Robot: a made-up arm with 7 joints. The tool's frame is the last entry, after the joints.
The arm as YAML. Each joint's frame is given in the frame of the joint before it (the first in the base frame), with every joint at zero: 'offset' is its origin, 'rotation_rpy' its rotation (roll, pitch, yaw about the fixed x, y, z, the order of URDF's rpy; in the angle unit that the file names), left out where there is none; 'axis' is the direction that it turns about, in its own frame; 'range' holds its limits. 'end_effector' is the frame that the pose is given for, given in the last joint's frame.
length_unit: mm
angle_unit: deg
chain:
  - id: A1
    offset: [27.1, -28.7, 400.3]
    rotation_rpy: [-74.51, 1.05, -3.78]
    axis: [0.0, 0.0, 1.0]
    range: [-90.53, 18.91]
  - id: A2
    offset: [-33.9, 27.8, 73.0]
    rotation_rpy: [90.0, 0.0, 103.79]
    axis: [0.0, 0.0, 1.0]
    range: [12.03, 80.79]
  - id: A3
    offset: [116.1, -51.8, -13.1]
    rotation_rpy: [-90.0, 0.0, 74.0]
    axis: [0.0, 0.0, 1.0]
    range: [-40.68, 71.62]
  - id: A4
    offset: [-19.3, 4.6, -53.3]
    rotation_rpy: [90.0, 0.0, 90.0]
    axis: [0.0, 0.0, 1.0]
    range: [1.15, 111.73]
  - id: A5
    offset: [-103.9, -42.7, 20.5]
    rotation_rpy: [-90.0, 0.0, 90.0]
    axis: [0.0, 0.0, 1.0]
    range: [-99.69, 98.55]
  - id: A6
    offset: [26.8, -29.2, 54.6]
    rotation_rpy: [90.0, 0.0, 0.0]
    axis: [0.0, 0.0, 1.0]
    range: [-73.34, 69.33]
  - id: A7
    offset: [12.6, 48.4, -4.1]
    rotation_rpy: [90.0, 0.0, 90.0]
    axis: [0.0, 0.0, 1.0]
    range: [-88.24, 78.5]
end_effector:
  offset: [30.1, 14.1, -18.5]
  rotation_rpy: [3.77, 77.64, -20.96]
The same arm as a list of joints. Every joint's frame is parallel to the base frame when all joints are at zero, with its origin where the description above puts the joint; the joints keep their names.
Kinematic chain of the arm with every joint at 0, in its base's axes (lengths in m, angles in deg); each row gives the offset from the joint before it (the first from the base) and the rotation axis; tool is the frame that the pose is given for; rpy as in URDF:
A1: xyz 0.0271 -0.0287 0.4003 axis 0.068398 0.961269 0.266991
A2: xyz -0.0288 0.0798 -0.0067 axis 0.968889 -0.0002 -0.247497
A3: xyz -0.0438 -0.0178 -0.1187 axis 0.247497 0 0.968889
A4: xyz -0.0177 -0.0193 -0.0505 axis 0.0002 1 0
A5: xyz 0.0901 0.0205 -0.0671 axis 0.968889 -0.0002 -0.247497
A6: xyz 0.0595 0.0292 0.0125 axis 0.0002 1 0
A7: xyz 0.05 -0.0041 0.0002 axis 0.247497 0 0.968889
tool: xyz 0.0246 0.0141 -0.0254 rpy -97.92 84.81 -122.11
Joint limits (deg, base to tool): -90.53..18.91 12.03..80.79 -40.68..71.62 1.15..111.73 -99.69..98.55 -73.34..69.33 -88.24..78.5

